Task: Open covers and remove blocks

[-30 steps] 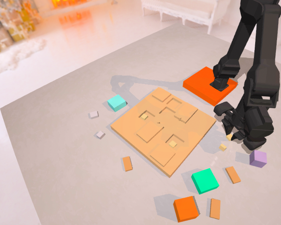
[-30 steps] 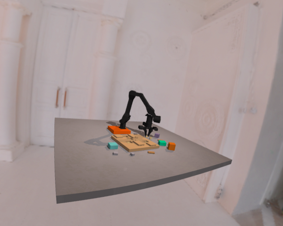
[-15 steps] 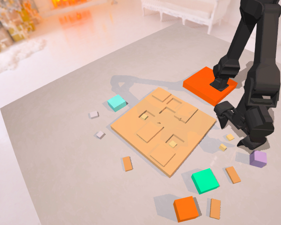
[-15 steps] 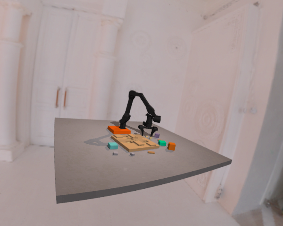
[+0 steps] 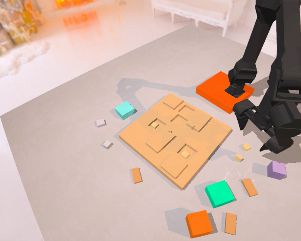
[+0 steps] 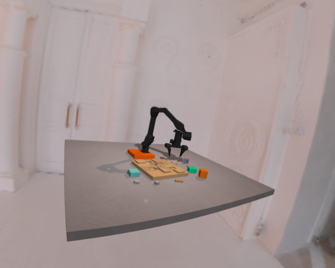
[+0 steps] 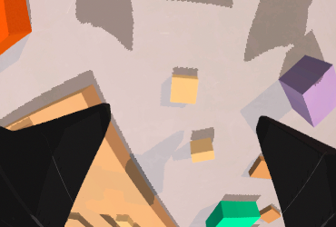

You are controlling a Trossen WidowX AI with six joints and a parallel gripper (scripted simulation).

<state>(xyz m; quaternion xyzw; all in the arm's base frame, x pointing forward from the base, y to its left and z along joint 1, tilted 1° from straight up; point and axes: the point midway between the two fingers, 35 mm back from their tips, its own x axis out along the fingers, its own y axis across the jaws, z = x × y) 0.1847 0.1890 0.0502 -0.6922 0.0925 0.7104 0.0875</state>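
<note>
Now: the purple cube 10 mm ahead of my gripper tip, 110 mm to the left of it and 30 mm below it. From my gripper tip the other things lie so: orange block: 310 mm ahead, 60 mm to the left, 30 mm below; then cyan block: 230 mm ahead, 420 mm to the right, 40 mm below; then green block: 200 mm ahead, 40 mm to the left, 40 mm below.
</note>
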